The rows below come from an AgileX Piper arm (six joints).
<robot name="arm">
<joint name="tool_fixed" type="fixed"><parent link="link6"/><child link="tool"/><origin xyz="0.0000 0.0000 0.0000" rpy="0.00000 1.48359 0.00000"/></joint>
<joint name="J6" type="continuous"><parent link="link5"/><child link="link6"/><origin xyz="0.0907 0.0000 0.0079"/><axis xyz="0.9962 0 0.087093"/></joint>
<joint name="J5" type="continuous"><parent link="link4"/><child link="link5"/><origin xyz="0.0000 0.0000 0.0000"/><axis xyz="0 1 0"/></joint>
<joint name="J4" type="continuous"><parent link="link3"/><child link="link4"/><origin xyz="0.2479 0.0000 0.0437"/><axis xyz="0.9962 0 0.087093"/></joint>
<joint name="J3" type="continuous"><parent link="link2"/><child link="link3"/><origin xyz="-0.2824 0.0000 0.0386"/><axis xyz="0 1 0"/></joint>
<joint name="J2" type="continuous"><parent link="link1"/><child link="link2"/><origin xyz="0.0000 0.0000 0.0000"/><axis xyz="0 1 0"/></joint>
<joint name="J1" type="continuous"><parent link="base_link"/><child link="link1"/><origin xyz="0.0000 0.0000 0.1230"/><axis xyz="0 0 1"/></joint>
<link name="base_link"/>
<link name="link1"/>
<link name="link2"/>
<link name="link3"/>
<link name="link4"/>
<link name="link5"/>
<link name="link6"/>
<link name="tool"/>
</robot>
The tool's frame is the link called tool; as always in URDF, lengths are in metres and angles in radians. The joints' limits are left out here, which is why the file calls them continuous.
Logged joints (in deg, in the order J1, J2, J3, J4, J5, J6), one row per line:
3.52, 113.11, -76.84, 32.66, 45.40, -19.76
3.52, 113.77, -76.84, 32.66, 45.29, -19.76
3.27, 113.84, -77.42, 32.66, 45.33, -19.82
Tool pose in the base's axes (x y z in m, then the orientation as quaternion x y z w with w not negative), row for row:
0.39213, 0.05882, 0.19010, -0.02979, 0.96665, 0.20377, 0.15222
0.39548, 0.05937, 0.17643, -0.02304, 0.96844, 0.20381, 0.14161
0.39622, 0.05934, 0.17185, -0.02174, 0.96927, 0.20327, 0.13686
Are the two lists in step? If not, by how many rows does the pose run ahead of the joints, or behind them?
The pose runs 1 row behind the joints: the pose in row i belongs to the joints in row i - 1.
